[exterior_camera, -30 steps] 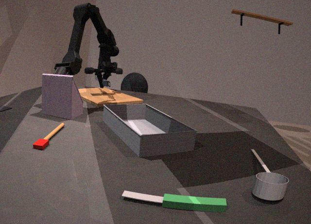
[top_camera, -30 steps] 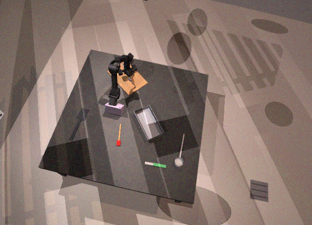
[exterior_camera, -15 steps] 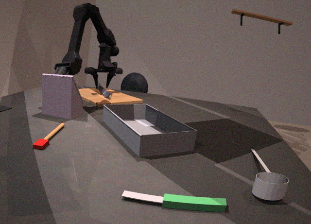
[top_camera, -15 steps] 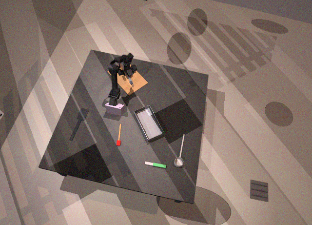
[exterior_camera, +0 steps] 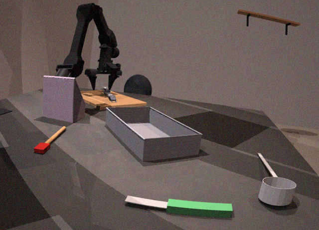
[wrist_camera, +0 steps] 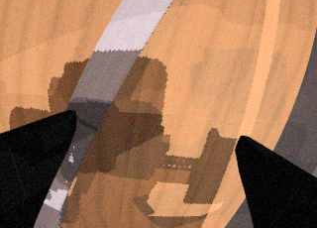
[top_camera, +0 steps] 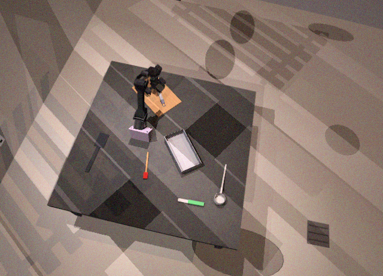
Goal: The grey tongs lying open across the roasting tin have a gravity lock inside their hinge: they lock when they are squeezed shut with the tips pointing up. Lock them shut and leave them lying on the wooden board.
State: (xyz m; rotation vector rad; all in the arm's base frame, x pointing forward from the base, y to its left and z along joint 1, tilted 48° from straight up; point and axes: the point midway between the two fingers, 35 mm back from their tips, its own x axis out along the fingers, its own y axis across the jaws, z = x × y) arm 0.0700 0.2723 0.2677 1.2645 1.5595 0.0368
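The wooden board lies 40 mm below my gripper tip and 10 mm ahead of it. Round my gripper tip: dark spatula 530 mm to the right, 350 mm behind, 40 mm below; grey roasting tin 480 mm to the right, 270 mm ahead, 20 mm below; yellow part 50 mm ahead, 30 mm below, 20 mm to the right.
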